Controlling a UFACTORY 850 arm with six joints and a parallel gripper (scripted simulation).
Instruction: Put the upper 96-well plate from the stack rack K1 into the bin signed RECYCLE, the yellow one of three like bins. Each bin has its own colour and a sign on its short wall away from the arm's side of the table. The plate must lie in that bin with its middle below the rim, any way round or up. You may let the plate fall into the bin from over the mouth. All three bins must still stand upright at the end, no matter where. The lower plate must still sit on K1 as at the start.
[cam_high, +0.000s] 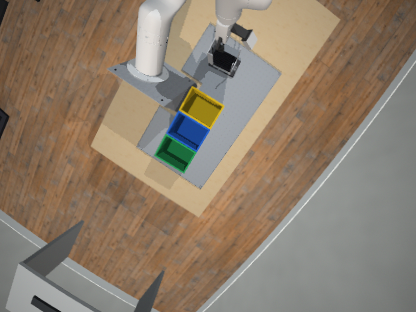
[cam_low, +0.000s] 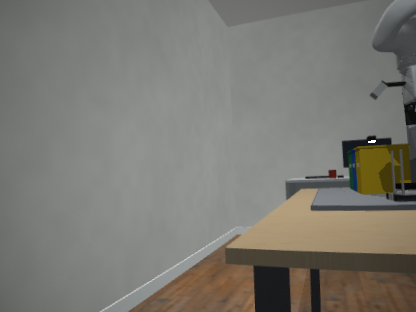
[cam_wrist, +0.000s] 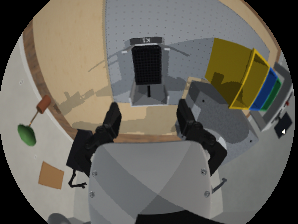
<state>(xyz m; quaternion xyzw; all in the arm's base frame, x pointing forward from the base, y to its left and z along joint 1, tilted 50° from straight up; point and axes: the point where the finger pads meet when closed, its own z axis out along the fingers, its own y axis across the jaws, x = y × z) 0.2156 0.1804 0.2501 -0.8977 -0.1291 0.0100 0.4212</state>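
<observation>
Right now the black 96-well plate is 20 cm below my hand. Round my hand: yellow bin 28 cm to the right, 15 cm below, 9 cm ahead; then green bin 54 cm to the right, 15 cm below, 13 cm ahead; then blue bin 41 cm to the right, 15 cm below, 11 cm ahead.
</observation>
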